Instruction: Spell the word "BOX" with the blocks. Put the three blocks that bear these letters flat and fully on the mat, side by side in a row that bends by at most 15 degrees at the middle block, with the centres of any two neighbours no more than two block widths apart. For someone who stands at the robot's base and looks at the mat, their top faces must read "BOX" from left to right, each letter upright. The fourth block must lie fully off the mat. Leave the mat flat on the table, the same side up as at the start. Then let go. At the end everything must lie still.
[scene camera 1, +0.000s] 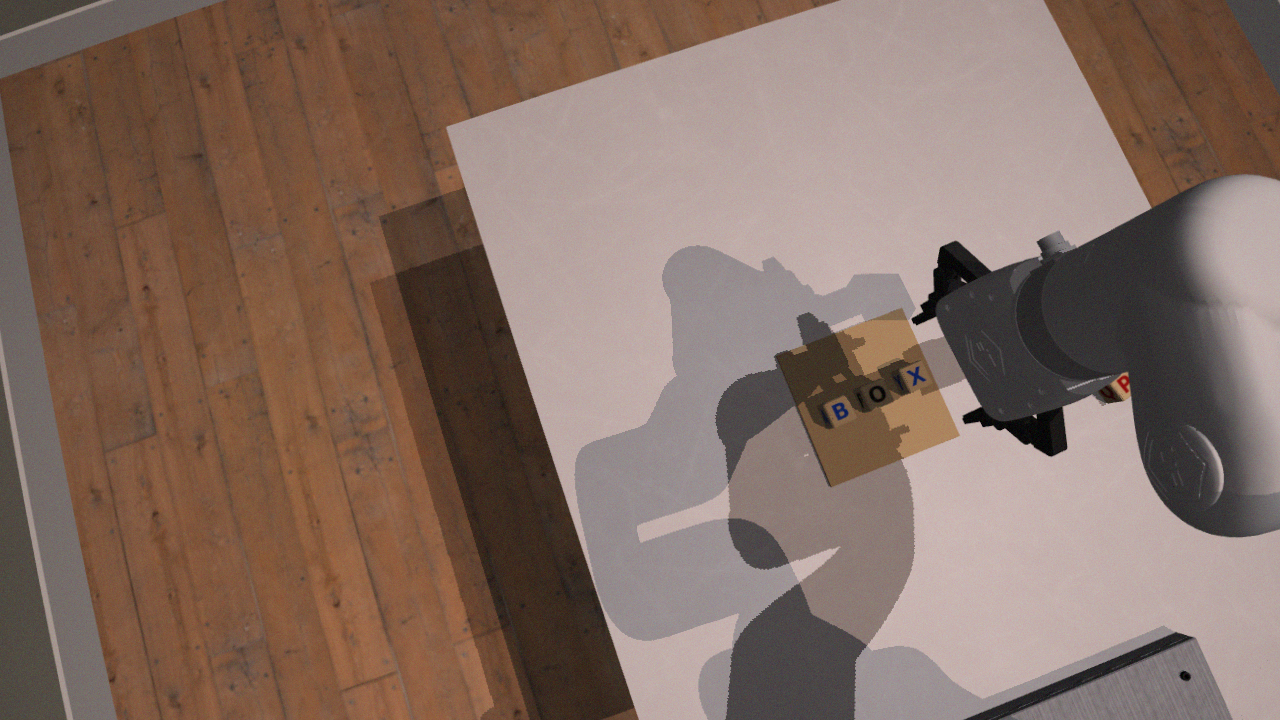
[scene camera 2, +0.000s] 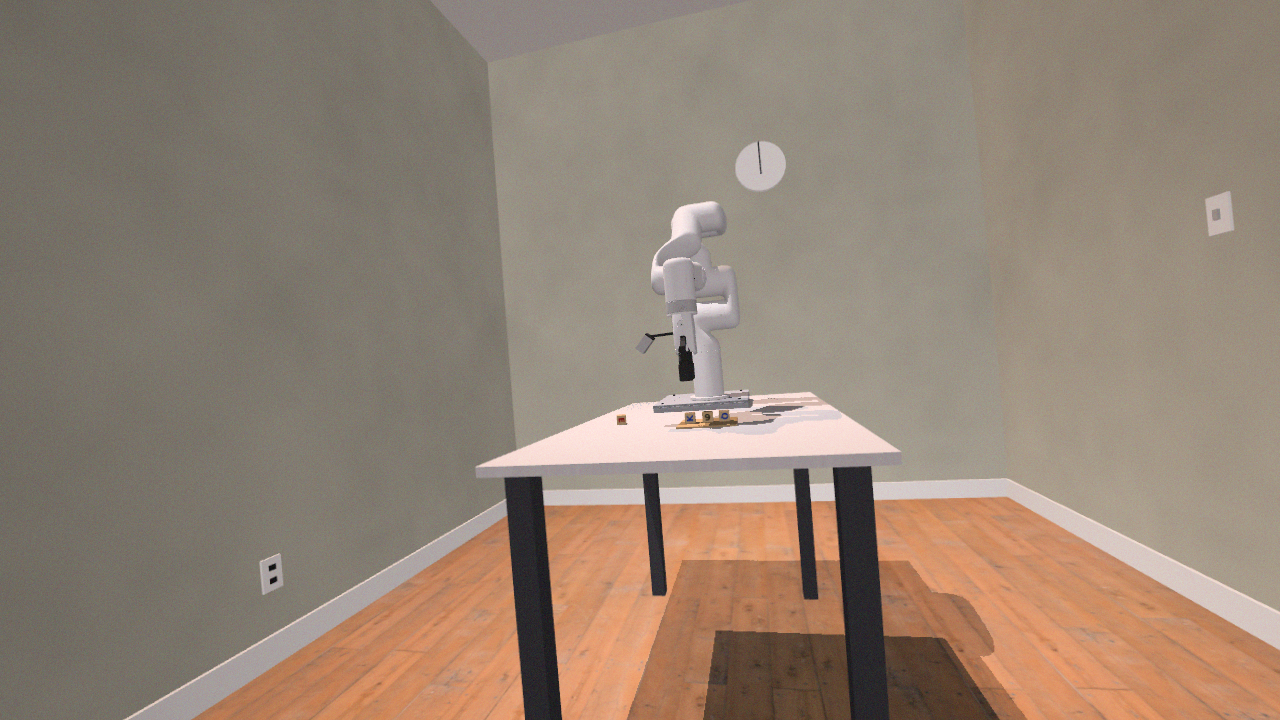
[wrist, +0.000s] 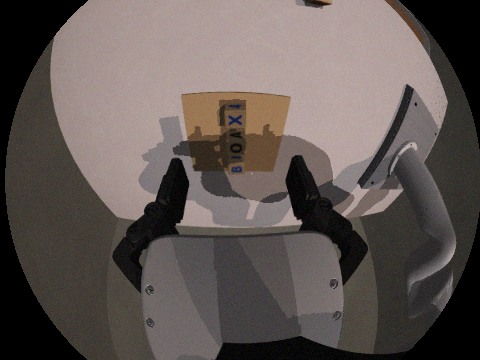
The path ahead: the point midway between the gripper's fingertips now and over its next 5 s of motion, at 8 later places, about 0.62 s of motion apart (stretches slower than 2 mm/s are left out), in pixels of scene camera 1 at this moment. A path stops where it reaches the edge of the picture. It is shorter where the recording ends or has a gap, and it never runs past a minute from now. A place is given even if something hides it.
My gripper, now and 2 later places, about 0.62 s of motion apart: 952, 364; 988, 349; 1002, 346
